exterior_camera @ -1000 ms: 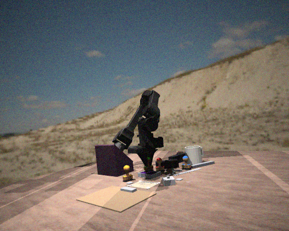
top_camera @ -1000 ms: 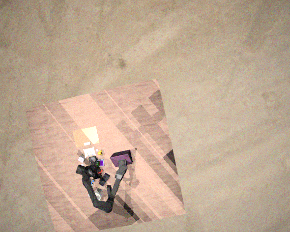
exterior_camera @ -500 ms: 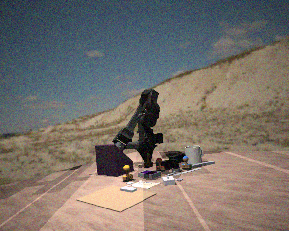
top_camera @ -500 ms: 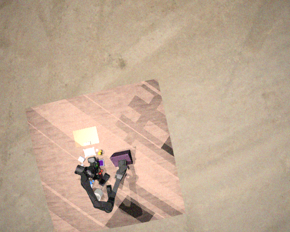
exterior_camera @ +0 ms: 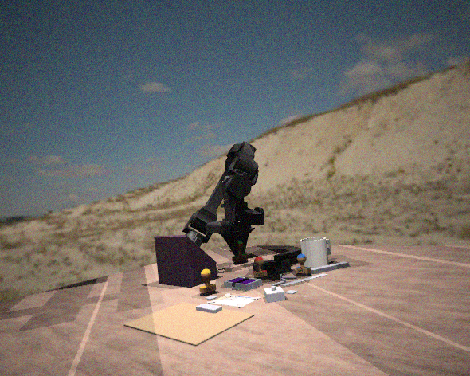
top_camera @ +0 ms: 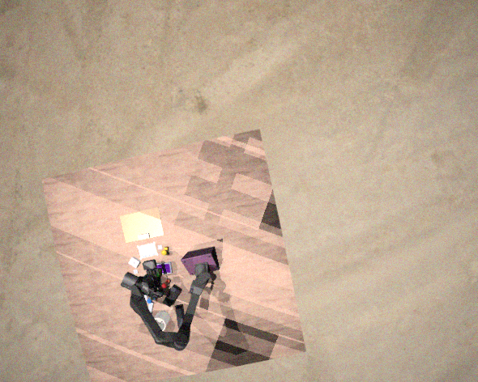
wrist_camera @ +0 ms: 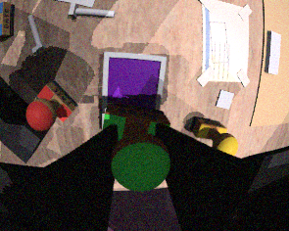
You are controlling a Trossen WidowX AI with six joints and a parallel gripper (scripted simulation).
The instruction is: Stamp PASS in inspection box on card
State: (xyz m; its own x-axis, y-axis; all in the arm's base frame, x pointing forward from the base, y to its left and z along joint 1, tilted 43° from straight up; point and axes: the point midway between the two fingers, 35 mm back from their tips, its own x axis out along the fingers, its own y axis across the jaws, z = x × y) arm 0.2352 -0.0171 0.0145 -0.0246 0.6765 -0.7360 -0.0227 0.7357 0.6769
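My gripper tip is now 70 mm short of the cream card, 110 mm to the left of it and 90 mm above it. Also, from my gripper tip: green-knobbed PASS stamp right at my gripper tip; purple ink pad 80 mm below; red stamp 80 mm to the left, 70 mm below.
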